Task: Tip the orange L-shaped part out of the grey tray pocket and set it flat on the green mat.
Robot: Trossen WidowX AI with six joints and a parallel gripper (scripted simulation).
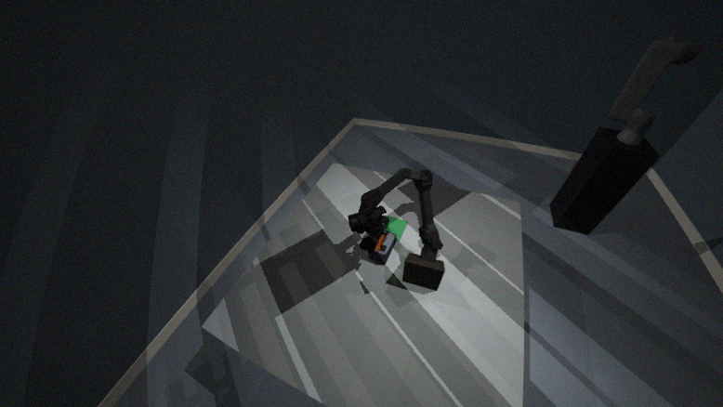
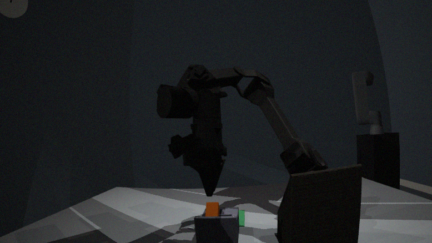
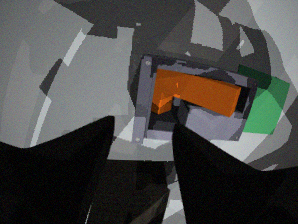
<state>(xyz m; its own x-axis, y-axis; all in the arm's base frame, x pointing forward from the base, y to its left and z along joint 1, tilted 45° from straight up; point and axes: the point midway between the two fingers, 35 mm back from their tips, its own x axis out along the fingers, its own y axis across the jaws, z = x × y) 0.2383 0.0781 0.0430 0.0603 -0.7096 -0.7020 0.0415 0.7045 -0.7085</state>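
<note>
My gripper tip is 1 cm past the orange L-shaped part, 4 cm to the left of it and 10 cm above it. Also, from my gripper tip: green mat 2 cm behind, 22 cm to the right, 16 cm below.
</note>
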